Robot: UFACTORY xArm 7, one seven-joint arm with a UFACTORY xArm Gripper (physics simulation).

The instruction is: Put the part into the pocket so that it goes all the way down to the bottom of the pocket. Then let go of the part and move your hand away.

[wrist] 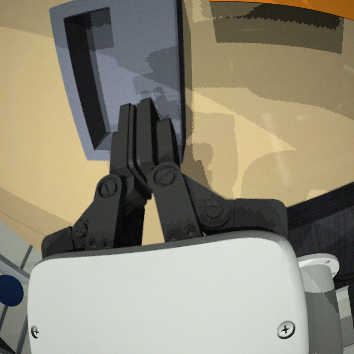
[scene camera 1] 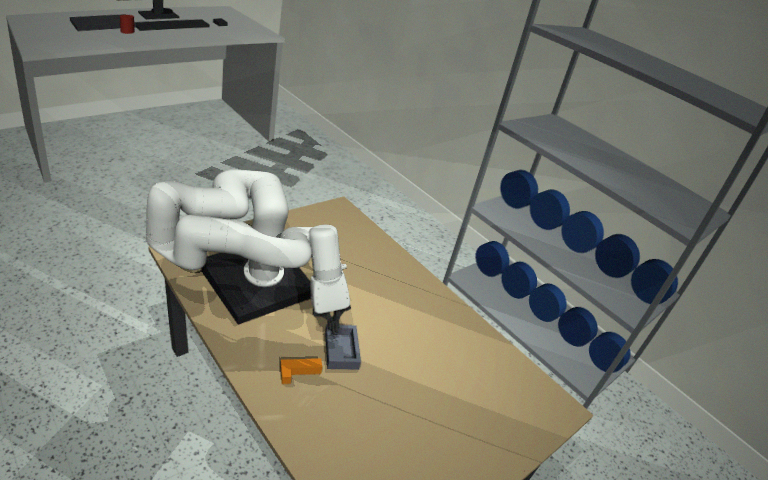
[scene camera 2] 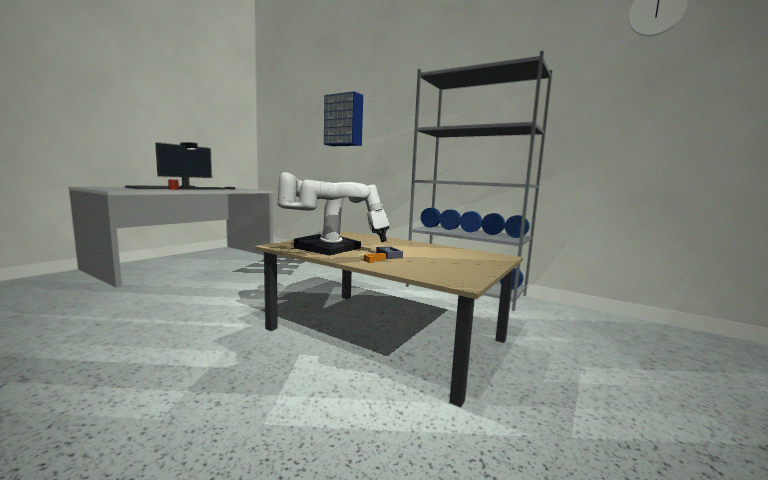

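Seen in the pictures: gripper, fingertip midpoint: [wrist: 144,118] [scene camera 1: 334,331] [scene camera 2: 384,241]; arm's base at its link origin: [wrist: 302,273] [scene camera 1: 263,272] [scene camera 2: 331,239].
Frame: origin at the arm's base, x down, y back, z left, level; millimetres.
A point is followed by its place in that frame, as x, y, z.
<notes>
The orange L-shaped part [scene camera 1: 301,366] @[17, -348, -149] [scene camera 2: 373,257] @[21, -356, -195] lies on the wooden table beside the grey-blue block with the pocket [scene camera 1: 343,362] @[16, -411, -50] [scene camera 2: 390,255] @[30, -394, -69] [wrist: 167,30] @[11, -363, -55]. In the wrist view a strip of the orange part [wrist: 300,6] @[17, -326, -135] shows at the top right edge. The pocket is a recess in the top of the block, and the part is outside it. My gripper [scene camera 1: 334,329] @[-28, -337, -20] [scene camera 2: 384,240] @[-28, -337, -20] [wrist: 144,118] @[-28, -337, -20] is shut and holds nothing. Its fingertips are above the near end of the block and hide some of the pocket in the wrist view.
The arm stands on a black base plate [scene camera 1: 237,308] @[11, -73, -155] [scene camera 2: 305,246] @[24, 75, -142] on the table [scene camera 1: 430,396] @[47, -637, 71] [scene camera 2: 441,271] @[47, -687, -177]. A shelf rack [scene camera 1: 487,164] [scene camera 2: 414,147] with blue discs stands beyond the table. A grey desk [scene camera 1: 152,49] [scene camera 2: 169,212] stands farther back at the left.
</notes>
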